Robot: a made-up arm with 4 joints.
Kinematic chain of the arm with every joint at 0, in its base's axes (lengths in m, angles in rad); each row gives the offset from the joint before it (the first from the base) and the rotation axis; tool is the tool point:
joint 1: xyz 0 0 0.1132 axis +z
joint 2: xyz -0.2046 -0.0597 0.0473 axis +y
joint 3: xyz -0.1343 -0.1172 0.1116 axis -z
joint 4: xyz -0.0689 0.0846 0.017 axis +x
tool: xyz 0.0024 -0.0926 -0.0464
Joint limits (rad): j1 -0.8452..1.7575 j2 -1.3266..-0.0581 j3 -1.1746..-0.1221 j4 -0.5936..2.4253
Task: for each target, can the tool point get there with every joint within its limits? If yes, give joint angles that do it. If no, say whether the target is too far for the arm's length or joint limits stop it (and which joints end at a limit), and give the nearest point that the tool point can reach.
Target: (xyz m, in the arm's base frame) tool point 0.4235 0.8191 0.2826
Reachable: no: too far | nearest point -0.2884 0.3230 0.2502 | short by 0.868 m
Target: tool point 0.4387 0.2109 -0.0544
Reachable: no: joint limits stop it (at a limit: joint 1, joint 2, joint 3) | nearest point 0.2697 -0.2392 -0.0278 | short by 0.482 m
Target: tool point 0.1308 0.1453 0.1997
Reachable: no: joint limits stop it (at a limit: joint 1, joint 2, joint 3) | nearest point -0.2285 0.2069 -0.0397 | short by 0.436 m
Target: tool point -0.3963 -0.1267 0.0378
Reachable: yes | joints -0.1447 -0.8552 -0.3796 0.4384
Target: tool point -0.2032 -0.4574 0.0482
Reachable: yes | joints 0.8749 -0.5510 -0.9138 1.8035
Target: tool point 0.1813 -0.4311 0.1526
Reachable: yes | joints 1.4547 -0.5502 -0.6779 -0.1764
